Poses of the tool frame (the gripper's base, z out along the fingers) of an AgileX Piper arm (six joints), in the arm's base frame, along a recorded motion.
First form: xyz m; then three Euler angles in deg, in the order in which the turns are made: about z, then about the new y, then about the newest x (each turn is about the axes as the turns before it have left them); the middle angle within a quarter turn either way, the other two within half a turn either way.
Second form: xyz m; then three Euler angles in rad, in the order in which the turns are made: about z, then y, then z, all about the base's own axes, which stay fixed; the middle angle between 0 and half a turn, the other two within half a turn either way. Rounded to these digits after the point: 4 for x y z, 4 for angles.
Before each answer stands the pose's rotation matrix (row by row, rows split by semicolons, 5 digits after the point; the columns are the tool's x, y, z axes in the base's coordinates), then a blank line. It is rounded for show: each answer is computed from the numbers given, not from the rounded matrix.
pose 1, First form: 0.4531 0.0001 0.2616 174.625 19.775 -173.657
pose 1, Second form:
-0.93689 0.13031 0.32443; 0.08815 0.98601 -0.14149; -0.33833 -0.10397 -0.93527

0.4531 0.0001 0.2616 -0.2981 2.7798 -0.4113
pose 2, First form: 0.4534 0.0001 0.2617 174.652 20.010 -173.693
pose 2, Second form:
-0.93554 0.13007 0.32839; 0.08758 0.98612 -0.14108; -0.34218 -0.10322 -0.93395

0.4534 0.0001 0.2617 -0.2930 2.7761 -0.4058
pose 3, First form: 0.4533 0.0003 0.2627 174.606 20.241 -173.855
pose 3, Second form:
-0.93409 0.13033 0.33240; 0.08820 0.98637 -0.13891; -0.34597 -0.10043 -0.93285

0.4533 0.0003 0.2627 -0.2825 2.7731 -0.3958
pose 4, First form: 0.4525 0.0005 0.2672 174.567 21.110 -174.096
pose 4, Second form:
-0.92870 0.13106 0.34690; 0.08833 0.98672 -0.13632; -0.36016 -0.09596 -0.92794

0.4525 0.0005 0.2672 -0.2604 2.7596 -0.3744
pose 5, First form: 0.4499 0.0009 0.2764 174.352 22.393 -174.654
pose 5, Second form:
-0.92010 0.13331 0.36829; 0.09100 0.98732 -0.13005; -0.38096 -0.08614 -0.92057

0.4499 0.0009 0.2764 -0.2224 2.7403 -0.3394
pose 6, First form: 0.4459 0.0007 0.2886 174.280 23.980 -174.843
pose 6, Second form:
-0.90914 0.13561 0.39380; 0.09106 0.98735 -0.12978; -0.40642 -0.08213 -0.90999

0.4459 0.0007 0.2886 -0.1994 2.7141 -0.3184
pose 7, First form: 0.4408 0.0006 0.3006 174.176 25.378 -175.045
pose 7, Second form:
-0.89884 0.13792 0.41602; 0.09168 0.98736 -0.12926; -0.42859 -0.07804 -0.90012

0.4408 0.0006 0.3006 -0.1801 2.6908 -0.3012
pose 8, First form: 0.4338 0.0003 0.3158 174.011 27.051 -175.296
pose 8, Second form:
-0.88574 0.14108 0.44222; 0.09292 0.98730 -0.12885; -0.45478 -0.07304 -0.88760

0.4338 0.0003 0.3158 -0.1592 2.6629 -0.2835
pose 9, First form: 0.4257 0.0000 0.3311 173.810 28.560 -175.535
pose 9, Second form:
-0.87320 0.14450 0.46545; 0.09471 0.98714 -0.12879; -0.47808 -0.06838 -0.87565

0.4257 0.0000 0.3311 -0.1421 2.6376 -0.2699
